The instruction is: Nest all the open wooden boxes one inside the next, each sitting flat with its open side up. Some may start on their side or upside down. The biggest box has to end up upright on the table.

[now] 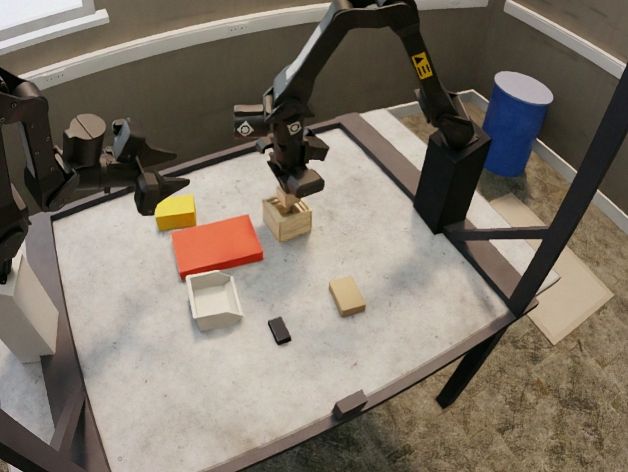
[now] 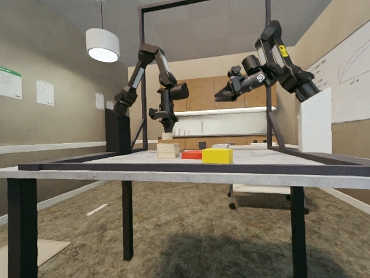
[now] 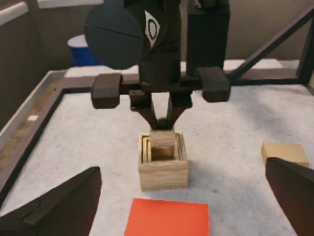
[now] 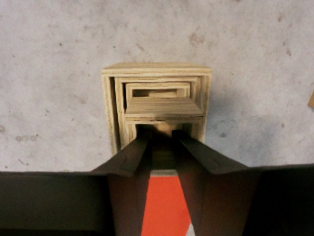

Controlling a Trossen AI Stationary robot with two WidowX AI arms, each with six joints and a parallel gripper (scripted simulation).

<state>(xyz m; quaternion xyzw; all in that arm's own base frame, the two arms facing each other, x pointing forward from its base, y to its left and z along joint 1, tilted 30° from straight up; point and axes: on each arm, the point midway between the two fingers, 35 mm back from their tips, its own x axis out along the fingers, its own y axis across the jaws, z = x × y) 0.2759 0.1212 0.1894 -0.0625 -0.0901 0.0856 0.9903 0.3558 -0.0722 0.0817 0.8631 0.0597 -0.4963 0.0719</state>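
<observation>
My right gripper is now 110 mm above the biggest wooden box. Round my right hand: smallest box (40 mm below); tan block (230 mm behind, 120 mm below, 30 mm to the right); flat block (170 mm to the left, 120 mm below, 10 mm behind).
</observation>
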